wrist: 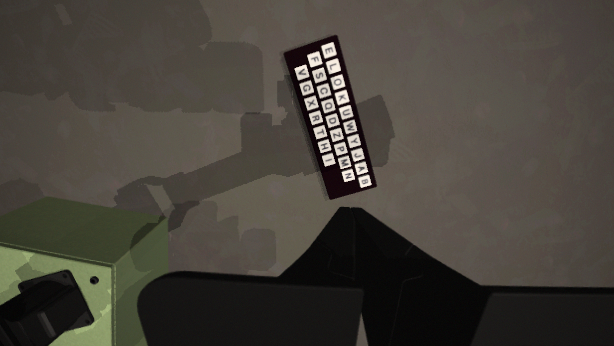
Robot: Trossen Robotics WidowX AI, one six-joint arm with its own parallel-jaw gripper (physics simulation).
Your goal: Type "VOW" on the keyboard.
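Frame: origin at the arm's base, x left, y up, z ahead, level; metres.
Seen in the pictures: gripper, fingertip midpoint: (pixel 348 217); arm's base at its link origin: (pixel 57 302).
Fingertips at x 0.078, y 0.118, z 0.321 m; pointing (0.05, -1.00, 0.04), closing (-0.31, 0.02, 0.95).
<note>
Pixels of each thing's top centre, then the offset from my fingertips to it. "*": a spot on its surface instead. Level surfaces: height alone.
- dark keyboard at a spot on its surface: (pixel 338 189) * dx -0.077, dy -0.231, dz -0.004 m
- V key at its top centre: (pixel 302 72) dx +0.071, dy -0.226, dz -0.008 m
- O key at its top centre: (pixel 337 82) dx +0.050, dy -0.226, dz +0.028 m
- W key at its top centre: (pixel 350 127) dx -0.003, dy -0.226, dz +0.029 m
- grey-brown surface at its surface level: dy -0.243 m
A dark keyboard (pixel 338 189) with white letter keys lies slanted in the upper middle of the wrist view, its whole outline showing. The V key (pixel 301 72) is near its upper left end. The O key (pixel 337 82) is in the right-hand row, third from the top, below E and L. The W key (pixel 350 127) is farther down that same row, between U and Y. My gripper (pixel 348 217) is shut and empty, its joined tips appearing just below the keyboard's lower end in the picture. It seems to be above the surface; its exact height I cannot tell.
A green block-shaped base (pixel 142 280) with a black part (pixel 62 305) mounted on it stands at the lower left. Shadows of the arm fall across the grey-brown surface (pixel 475 150) and pass beneath the keyboard.
</note>
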